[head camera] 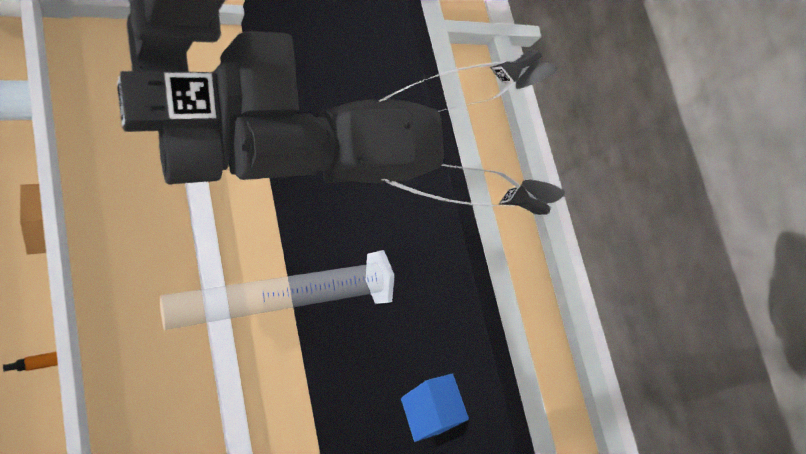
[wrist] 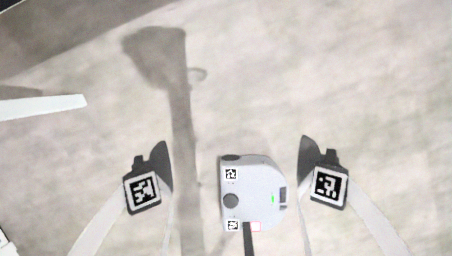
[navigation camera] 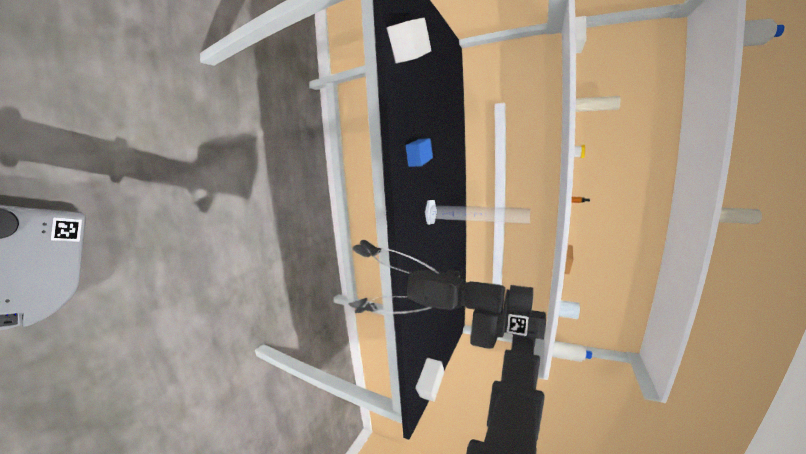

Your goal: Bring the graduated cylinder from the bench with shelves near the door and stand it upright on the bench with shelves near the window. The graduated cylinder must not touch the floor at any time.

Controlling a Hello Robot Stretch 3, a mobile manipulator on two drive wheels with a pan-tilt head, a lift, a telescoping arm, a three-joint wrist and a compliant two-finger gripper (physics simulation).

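Seen in the pictures: gripper, fingertip midpoint: (head camera: pixel 555 132) (wrist: pixel 233 156) (navigation camera: pixel 352 275); robot's base at its link origin: (wrist: pixel 231 184).
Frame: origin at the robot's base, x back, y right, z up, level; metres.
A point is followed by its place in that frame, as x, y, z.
The graduated cylinder (head camera: pixel 332 286) {-0.161, 0.849, 1.005} (navigation camera: pixel 479 213) {-0.162, 0.849, 1.087} is clear, with blue marks and a white six-sided foot. It stands upright on the black top of a bench with shelves (head camera: pixel 349 360) {-0.339, 1.039, 0.914} (navigation camera: pixel 420 101) {-0.486, 0.721, 0.914}; whether this is the door or window bench I cannot tell. My gripper (head camera: pixel 528 132) {0.022, 0.471, 0.912} (navigation camera: pixel 365 276) {0.022, 0.471, 0.912} (wrist: pixel 233 156) {0.022, 0.471, 0.912} is open, with nothing between its fingers, and points down. Its fingertips show over the bench's front rail in the head view, to the right of the cylinder as the bench stands upright, and apart from it. The cylinder does not show in the wrist view.
A blue box (head camera: pixel 434 407) {-0.296, 0.664, 0.954} (navigation camera: pixel 419 152) {-0.298, 0.661, 0.953} stands left of the cylinder. White boxes (navigation camera: pixel 409 40) {-0.539, 0.525, 0.964} (navigation camera: pixel 430 379) {0.431, 0.924, 0.955} stand near both bench ends. A lower shelf (head camera: pixel 51 169) {0.045, 1.165, 1.352} (navigation camera: pixel 565 169) {-0.371, 1.103, 1.352} and upper shelf (navigation camera: pixel 699 169) {-0.389, 1.151, 1.810} hold small items. My base (navigation camera: pixel 45 270) {0.113, 0.095, 0.160} (wrist: pixel 252 195) {0.097, 0.022, 0.160} is on the floor.
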